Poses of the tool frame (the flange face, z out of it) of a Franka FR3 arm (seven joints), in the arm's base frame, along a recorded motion.
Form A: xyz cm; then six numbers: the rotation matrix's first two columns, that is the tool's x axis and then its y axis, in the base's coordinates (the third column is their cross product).
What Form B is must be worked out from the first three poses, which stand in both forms.
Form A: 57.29 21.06 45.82 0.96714 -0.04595 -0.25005 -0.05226 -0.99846 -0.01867
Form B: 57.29 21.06 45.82 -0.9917 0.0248 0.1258 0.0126
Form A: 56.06 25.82 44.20 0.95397 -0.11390 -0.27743 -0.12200 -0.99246 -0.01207
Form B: 56.06 25.82 44.20 -0.9883 0.0597 0.1395 0.0145
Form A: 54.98 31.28 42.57 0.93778 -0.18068 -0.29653 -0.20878 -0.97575 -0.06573
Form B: 54.98 31.28 42.57 -0.9831 0.0990 0.1460 0.0481
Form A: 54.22 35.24 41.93 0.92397 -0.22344 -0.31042 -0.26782 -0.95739 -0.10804
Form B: 54.22 35.24 41.93 -0.9780 0.1256 0.1492 0.0744
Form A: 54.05 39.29 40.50 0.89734 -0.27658 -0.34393 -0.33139 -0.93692 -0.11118
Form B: 54.05 39.29 40.50 -0.9704 0.1566 0.1637 0.0837
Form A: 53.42 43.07 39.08 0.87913 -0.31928 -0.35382 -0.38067 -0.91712 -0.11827
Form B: 53.42 43.07 39.08 -0.9649 0.1814 0.1660 0.0925
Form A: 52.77 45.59 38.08 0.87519 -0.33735 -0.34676 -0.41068 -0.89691 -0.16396
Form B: 52.77 45.59 38.08 -0.9612 0.1946 0.1567 0.1170
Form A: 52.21 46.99 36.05 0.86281 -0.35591 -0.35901 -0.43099 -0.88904 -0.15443
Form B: 52.21 46.99 36.05 -0.9582 0.2053 0.1626 0.1154
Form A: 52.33 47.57 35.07 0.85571 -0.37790 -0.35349 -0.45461 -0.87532 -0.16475
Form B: 52.33 47.57 35.07 -0.9555 0.2178 0.1572 0.1220
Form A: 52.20 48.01 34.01 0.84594 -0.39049 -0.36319 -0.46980 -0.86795 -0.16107
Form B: 52.20 48.01 34.01 -0.9528 0.2257 0.1615 0.1228
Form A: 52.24 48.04 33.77 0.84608 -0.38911 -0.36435 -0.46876 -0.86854 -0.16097
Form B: 52.24 48.04 33.77 -0.9529 0.2251 0.1622 0.1228
